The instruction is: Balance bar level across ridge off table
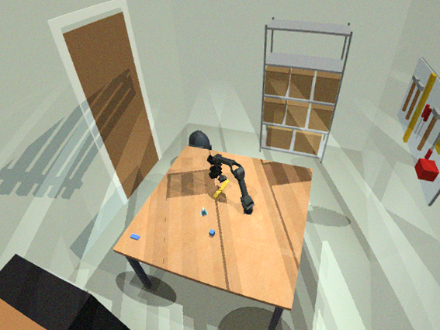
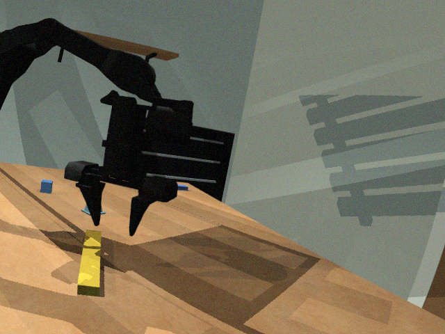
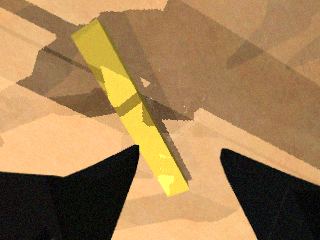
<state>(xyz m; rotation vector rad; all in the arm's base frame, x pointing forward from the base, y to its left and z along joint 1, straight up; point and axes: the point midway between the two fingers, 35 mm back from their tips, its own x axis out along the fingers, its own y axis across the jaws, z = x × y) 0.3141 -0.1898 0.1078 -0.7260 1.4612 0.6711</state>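
The bar is 70 mm below my gripper tip, 30 mm to the left of it and 30 mm behind it. The rest, counted from my gripper tip: blue cube (470 mm to the left, 110 mm behind, 60 mm below); then flat blue block (690 mm to the left, 430 mm ahead, 70 mm below).
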